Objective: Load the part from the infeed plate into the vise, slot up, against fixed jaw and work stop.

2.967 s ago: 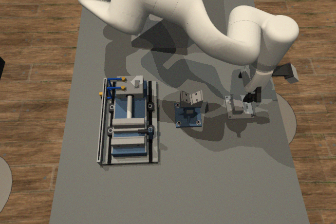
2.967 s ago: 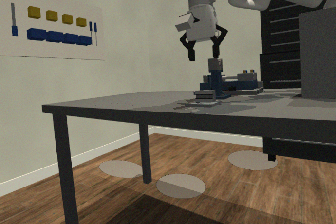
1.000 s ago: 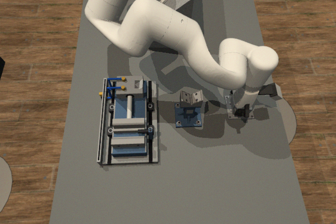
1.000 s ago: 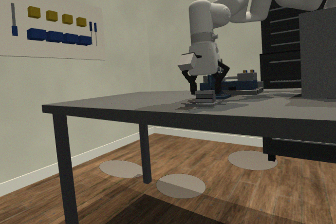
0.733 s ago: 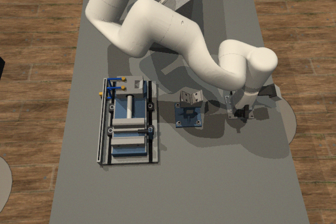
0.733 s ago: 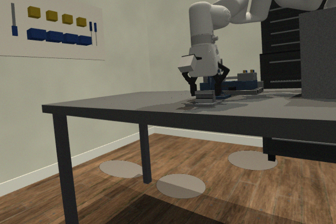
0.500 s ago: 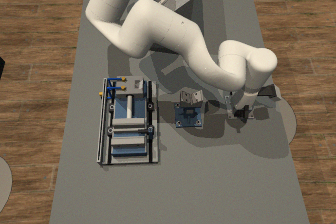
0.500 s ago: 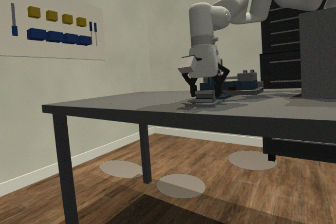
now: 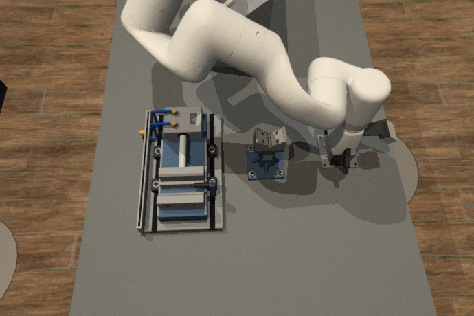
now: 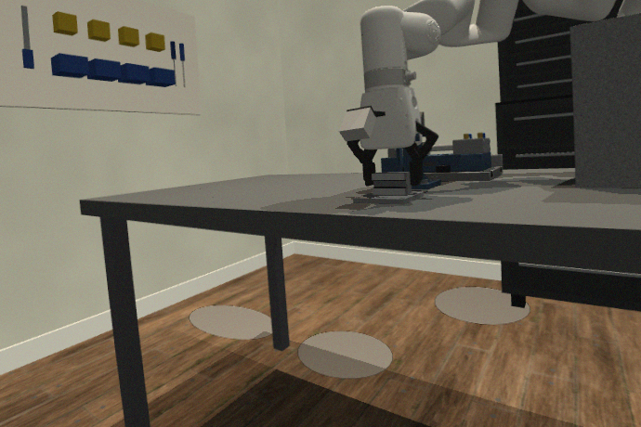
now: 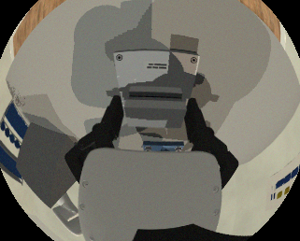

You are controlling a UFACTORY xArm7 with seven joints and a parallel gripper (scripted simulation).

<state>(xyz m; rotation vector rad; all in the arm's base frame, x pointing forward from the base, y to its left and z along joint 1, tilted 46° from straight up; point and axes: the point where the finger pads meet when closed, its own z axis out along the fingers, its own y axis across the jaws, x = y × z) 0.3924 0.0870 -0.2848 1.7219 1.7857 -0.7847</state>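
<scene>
The part lies 10 mm to the left of my hand and 10 mm below it. The rest, counted from my hand: V-block post 170 mm to the right, 30 mm ahead, 20 mm above; cylinder rod 370 mm to the right, 40 mm ahead, 40 mm above; work stop 320 mm to the right, 120 mm ahead, 50 mm above.
</scene>
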